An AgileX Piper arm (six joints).
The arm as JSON. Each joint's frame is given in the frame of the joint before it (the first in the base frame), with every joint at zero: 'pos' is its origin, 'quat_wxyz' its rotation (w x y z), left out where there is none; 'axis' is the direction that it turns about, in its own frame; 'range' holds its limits. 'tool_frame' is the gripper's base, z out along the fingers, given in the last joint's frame.
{
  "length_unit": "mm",
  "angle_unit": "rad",
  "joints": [
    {
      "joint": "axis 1",
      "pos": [
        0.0,
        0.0,
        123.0
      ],
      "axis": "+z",
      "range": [
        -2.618,
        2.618
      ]
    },
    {
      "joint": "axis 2",
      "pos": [
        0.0,
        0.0,
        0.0
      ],
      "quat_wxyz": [
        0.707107,
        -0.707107,
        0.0,
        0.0
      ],
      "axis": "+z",
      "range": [
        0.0,
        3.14
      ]
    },
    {
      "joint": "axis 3",
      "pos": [
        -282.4,
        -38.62,
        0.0
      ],
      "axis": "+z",
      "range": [
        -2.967,
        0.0
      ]
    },
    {
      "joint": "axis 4",
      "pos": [
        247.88,
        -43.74,
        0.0
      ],
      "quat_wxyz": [
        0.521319,
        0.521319,
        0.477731,
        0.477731
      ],
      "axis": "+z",
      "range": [
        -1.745,
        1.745
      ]
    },
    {
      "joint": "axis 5",
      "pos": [
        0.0,
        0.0,
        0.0
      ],
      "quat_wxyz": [
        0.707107,
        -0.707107,
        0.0,
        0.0
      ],
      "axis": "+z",
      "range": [
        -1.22,
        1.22
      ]
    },
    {
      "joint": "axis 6",
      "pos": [
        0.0,
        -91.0,
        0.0
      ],
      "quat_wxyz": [
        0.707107,
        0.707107,
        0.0,
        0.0
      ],
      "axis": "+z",
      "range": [
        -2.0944,
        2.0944
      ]
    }
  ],
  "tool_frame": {
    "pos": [
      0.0,
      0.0,
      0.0
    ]
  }
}
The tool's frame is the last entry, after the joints.
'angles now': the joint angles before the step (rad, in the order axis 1, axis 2, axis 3, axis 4, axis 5, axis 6). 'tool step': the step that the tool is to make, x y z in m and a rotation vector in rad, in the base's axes. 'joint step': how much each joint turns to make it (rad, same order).
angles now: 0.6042, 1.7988, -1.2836, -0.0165, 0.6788, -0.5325
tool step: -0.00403, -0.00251, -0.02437, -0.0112, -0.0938, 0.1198
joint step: 0.0000, 0.0036, 0.1136, 0.0001, -0.1893, -0.1334
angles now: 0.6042, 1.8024, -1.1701, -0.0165, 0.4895, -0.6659
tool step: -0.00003, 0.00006, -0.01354, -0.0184, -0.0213, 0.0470
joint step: 0.0000, 0.0210, 0.0314, -0.0002, -0.0599, -0.0537
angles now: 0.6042, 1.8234, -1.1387, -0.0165, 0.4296, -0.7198
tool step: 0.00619, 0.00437, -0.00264, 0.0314, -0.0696, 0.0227
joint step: 0.0000, 0.0169, 0.0038, -0.0013, -0.0961, -0.0247
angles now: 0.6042, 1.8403, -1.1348, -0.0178, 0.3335, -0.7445
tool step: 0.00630, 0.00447, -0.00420, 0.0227, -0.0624, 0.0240
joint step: 0.0000, 0.0234, 0.0000, -0.0011, -0.0878, -0.0278
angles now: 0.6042, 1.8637, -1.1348, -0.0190, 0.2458, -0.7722
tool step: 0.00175, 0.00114, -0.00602, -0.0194, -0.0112, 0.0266
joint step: 0.0000, 0.0178, 0.0000, -0.0037, -0.0161, -0.0311
